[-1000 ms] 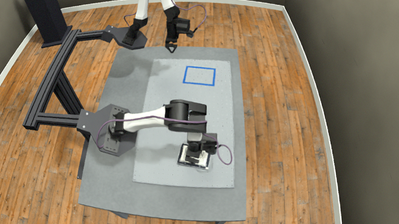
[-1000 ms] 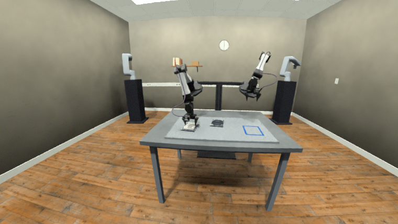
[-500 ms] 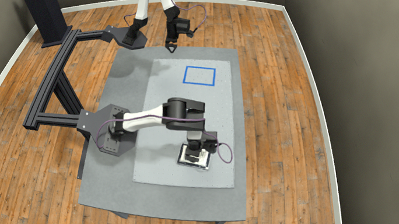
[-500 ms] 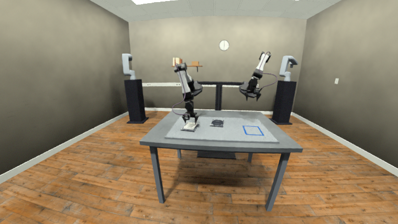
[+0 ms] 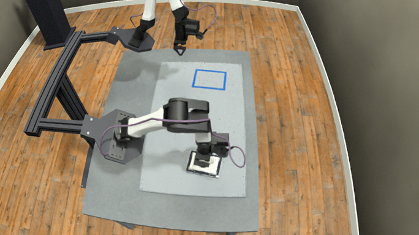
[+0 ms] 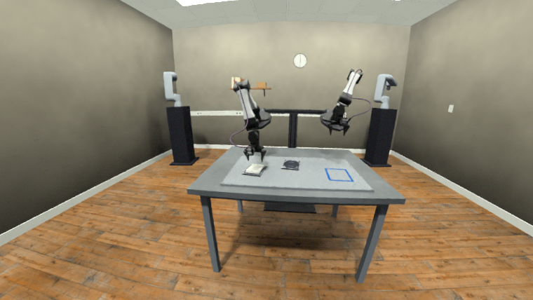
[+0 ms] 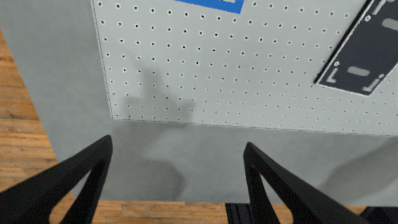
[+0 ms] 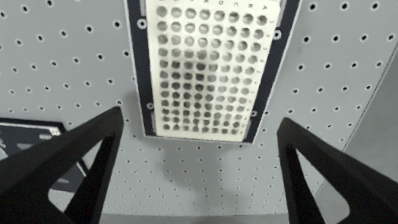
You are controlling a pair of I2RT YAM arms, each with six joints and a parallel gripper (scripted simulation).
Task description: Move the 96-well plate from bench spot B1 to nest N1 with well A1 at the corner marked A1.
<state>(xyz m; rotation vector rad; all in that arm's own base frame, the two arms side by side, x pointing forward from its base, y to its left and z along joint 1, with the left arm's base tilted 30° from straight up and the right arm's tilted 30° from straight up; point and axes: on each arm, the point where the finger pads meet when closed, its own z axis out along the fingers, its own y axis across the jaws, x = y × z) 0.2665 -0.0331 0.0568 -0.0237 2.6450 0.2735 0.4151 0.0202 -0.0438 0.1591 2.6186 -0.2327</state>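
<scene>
Now: right hand 6 cm above the white 96-well plate. Round my right hand: dark nest: 26 cm to the left, 10 cm behind, 7 cm below; A1 label: 19 cm to the left, 7 cm below, 4 cm behind.
</scene>
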